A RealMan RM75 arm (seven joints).
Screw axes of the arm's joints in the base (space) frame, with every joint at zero. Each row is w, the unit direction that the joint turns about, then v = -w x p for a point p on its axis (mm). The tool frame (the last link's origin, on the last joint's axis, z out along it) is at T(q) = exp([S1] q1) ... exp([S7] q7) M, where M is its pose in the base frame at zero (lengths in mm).
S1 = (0, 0, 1, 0, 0, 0)
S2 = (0, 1, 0, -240.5, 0, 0)
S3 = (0, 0, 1, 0, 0, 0)
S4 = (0, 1, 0, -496.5, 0, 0)
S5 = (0, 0, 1, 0, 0, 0)
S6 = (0, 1, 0, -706.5, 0, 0)
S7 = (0, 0, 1, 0, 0, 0)
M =
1 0 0 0
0 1 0 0
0 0 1 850.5
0 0 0 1
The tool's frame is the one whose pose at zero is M.
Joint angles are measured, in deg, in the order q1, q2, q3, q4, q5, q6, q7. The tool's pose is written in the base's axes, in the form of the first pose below.
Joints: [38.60 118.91 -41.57 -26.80 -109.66 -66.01 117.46]
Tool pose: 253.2 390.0 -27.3; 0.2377 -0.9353 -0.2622; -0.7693 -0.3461 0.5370; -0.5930 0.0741 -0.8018
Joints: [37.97 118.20 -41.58 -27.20 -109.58 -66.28 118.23]
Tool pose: 258.8 389.9 -20.4; 0.2271 -0.9405 -0.2527; -0.7688 -0.3324 0.5463; -0.5978 0.0702 -0.7985
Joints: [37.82 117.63 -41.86 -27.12 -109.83 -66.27 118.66]
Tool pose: 262.2 390.0 -17.3; 0.2275 -0.9434 -0.2414; -0.7718 -0.3259 0.5460; -0.5938 0.0620 -0.8022
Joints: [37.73 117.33 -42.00 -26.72 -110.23 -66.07 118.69]
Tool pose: 265.4 389.1 -17.1; 0.2287 -0.9459 -0.2300; -0.7762 -0.3198 0.5433; -0.5875 0.0543 -0.8074
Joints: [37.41 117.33 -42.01 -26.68 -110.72 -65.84 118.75]
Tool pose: 268.7 387.2 -17.7; 0.2274 -0.9489 -0.2190; -0.7798 -0.3121 0.5426; -0.5832 0.0474 -0.8109
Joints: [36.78 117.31 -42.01 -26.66 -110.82 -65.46 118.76]
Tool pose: 273.9 384.7 -17.5; 0.2189 -0.9536 -0.2069; -0.7812 -0.2983 0.5484; -0.5847 0.0416 -0.8102
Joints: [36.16 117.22 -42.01 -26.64 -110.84 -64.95 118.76]
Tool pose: 279.4 382.7 -16.6; 0.2102 -0.9584 -0.1931; -0.7809 -0.2835 0.5566; -0.5882 0.0338 -0.8080
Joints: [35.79 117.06 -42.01 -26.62 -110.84 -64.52 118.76]
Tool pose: 283.3 381.9 -15.1; 0.2056 -0.9615 -0.1821; -0.7794 -0.2734 0.5636; -0.5918 0.0261 -0.8057
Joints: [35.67 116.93 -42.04 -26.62 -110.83 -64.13 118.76]
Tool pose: 285.3 382.3 -13.9; 0.2047 -0.9632 -0.1744; -0.7774 -0.2683 0.5690; -0.5948 0.0191 -0.8036
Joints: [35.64 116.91 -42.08 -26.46 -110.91 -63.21 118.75]
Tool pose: 287.6 383.0 -13.9; 0.2026 -0.9659 -0.1610; -0.7750 -0.2586 0.5765; -0.5985 0.0080 -0.8010
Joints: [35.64 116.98 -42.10 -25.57 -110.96 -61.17 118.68]
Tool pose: 292.7 383.3 -16.4; 0.1902 -0.9725 -0.1342; -0.7738 -0.2326 0.5892; -0.6042 -0.0082 -0.7968
